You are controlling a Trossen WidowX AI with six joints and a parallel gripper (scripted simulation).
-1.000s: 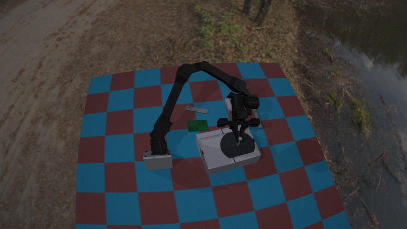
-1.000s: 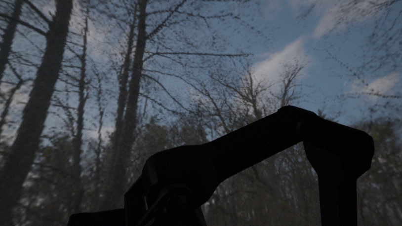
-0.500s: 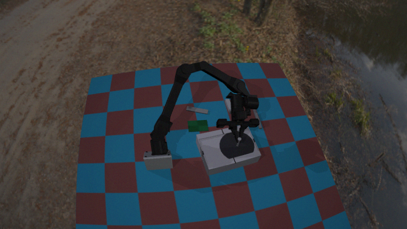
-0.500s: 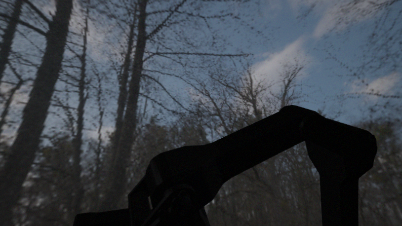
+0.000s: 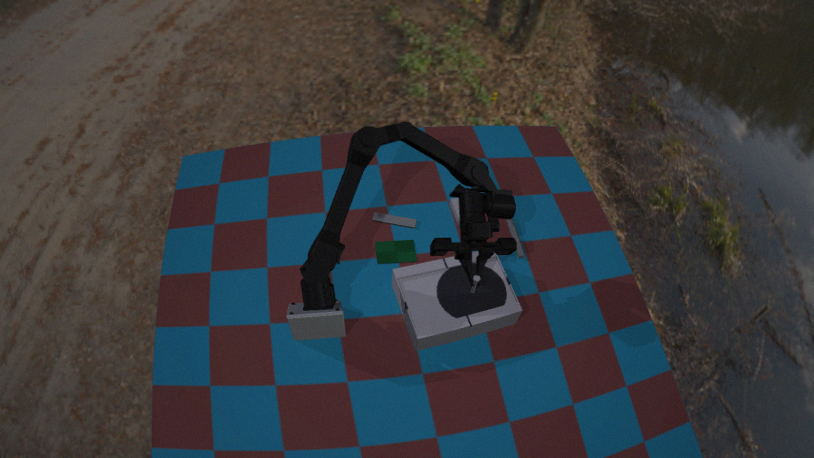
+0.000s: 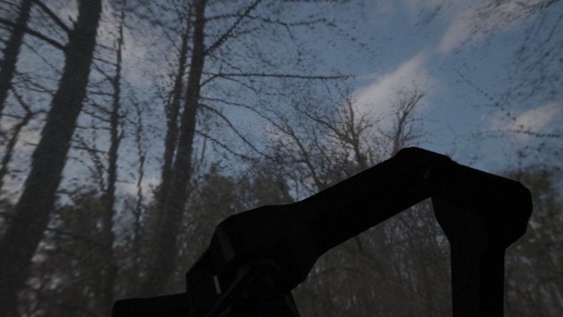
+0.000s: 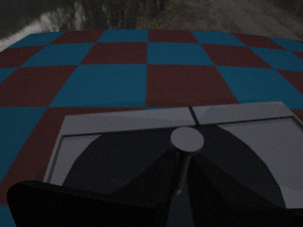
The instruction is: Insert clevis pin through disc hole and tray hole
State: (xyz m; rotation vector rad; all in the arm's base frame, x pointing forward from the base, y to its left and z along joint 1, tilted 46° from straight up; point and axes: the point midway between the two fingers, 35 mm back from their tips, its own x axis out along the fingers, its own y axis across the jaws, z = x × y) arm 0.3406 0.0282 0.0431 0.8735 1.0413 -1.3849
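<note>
My gripper tip is now 50 mm above the steel tray, 30 mm past it and 10 mm to the right of it. The rest, counted from my gripper tip: flat green piece 170 mm to the left, 150 mm behind, 90 mm below; steel clevis pin 10 mm to the left, 10 mm below; dark round disc 30 mm below, 10 mm to the left.
</note>
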